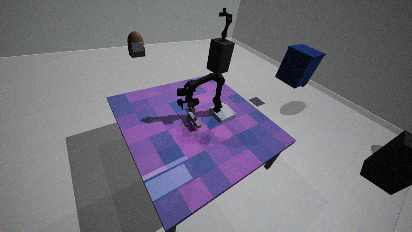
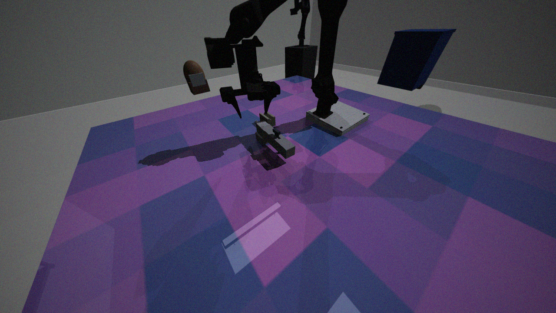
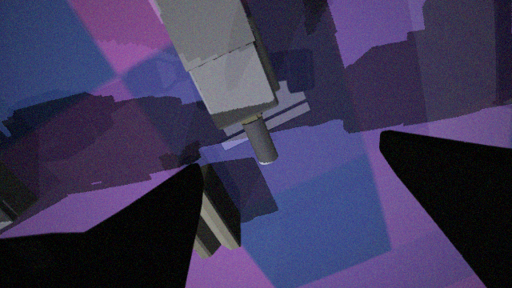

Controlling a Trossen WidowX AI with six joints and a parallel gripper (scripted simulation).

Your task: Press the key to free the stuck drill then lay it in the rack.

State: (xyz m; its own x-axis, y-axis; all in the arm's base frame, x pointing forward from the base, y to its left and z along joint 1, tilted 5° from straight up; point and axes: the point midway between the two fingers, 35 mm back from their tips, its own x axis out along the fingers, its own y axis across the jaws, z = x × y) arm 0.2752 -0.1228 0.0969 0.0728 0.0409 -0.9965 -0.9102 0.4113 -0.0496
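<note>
My gripper tip is now 5 cm to the right of the drill and 4 cm above it. Also, from my gripper tip: dark key (1 cm ahead, 13 cm to the left, 4 cm below); then grey block (1 cm ahead, 10 cm to the left, 5 cm below); then grey rack (10 cm behind, 4 cm to the right, 7 cm below).
</note>
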